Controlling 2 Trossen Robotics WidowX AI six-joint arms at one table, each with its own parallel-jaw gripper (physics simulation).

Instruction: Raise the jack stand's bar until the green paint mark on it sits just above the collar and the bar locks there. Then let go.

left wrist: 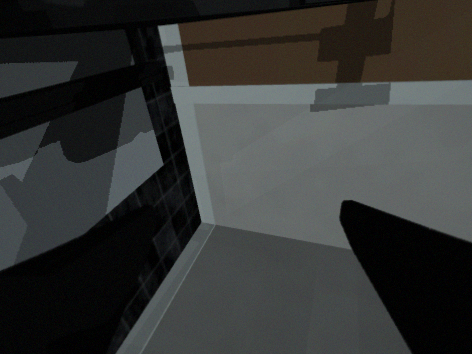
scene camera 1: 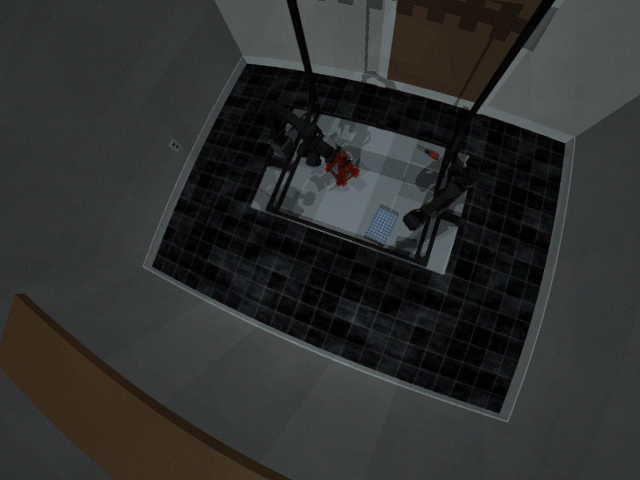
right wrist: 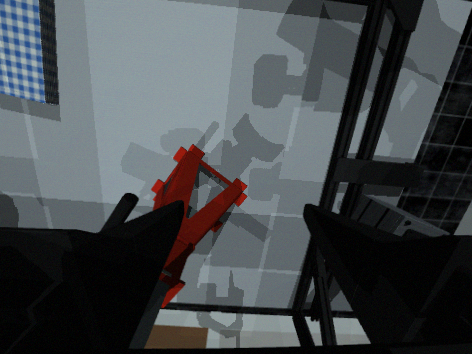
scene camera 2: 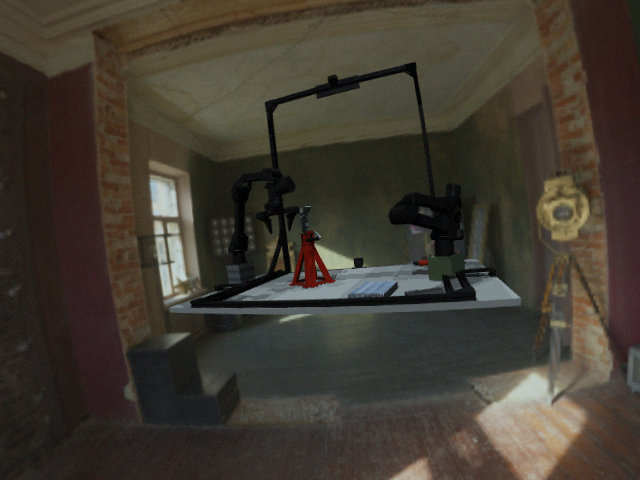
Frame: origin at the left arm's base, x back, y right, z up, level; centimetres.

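Seen in the pictures: left gripper, fingertip midpoint: [left wrist: 247, 212] [scene camera 2: 457, 224]; right gripper, fingertip midpoint: [right wrist: 245, 208] [scene camera 2: 280, 232]; left arm's base, link origin: [scene camera 2: 445, 255]; right arm's base, link origin: [scene camera 1: 280, 140] [scene camera 2: 239, 263].
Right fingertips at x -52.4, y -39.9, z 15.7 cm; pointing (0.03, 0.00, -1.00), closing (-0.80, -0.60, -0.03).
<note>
Pixels of each thing's top centre, then the offset from my right fingertips to it. "spot": a spot on its surface instead.
- black lever, surface spot: [right wrist: 121, 212] spot: dx +7.5, dy +9.2, dz -3.8 cm
- blue-checked flat block, top centre: [right wrist: 5, 39] [scene camera 2: 373, 287] [scene camera 1: 381, 225] dx +43.0, dy +9.3, dz -21.9 cm
- red-handled tool, top centre: [scene camera 2: 416, 260] [scene camera 1: 428, 150] dx +23.6, dy +60.7, dz -21.8 cm
The red jack stand [scene camera 1: 341, 174] [scene camera 2: 310, 263] [right wrist: 200, 210] stands upright on the table. Its grey bar [scene camera 2: 304, 222] rises above the collar, topped by a saddle. The green paint mark cannot be made out. A black lever [right wrist: 121, 212] sticks out from the stand. My right gripper [scene camera 2: 279, 230] [right wrist: 245, 208] is open and empty, pointing down. In scene camera 2 it hangs just left of the bar, at about the bar's height; in the right wrist view its left finger covers the stand's upper part. My left gripper [left wrist: 247, 212] is open and empty, far from the stand at the right.
A blue-checked flat block [scene camera 1: 382, 225] [scene camera 2: 373, 289] [right wrist: 20, 50] lies near the front of the table, right of the stand. A red-handled tool [scene camera 1: 431, 153] [scene camera 2: 422, 262] lies at the back right. Black frame rails edge the table, with tall posts rising from them.
</note>
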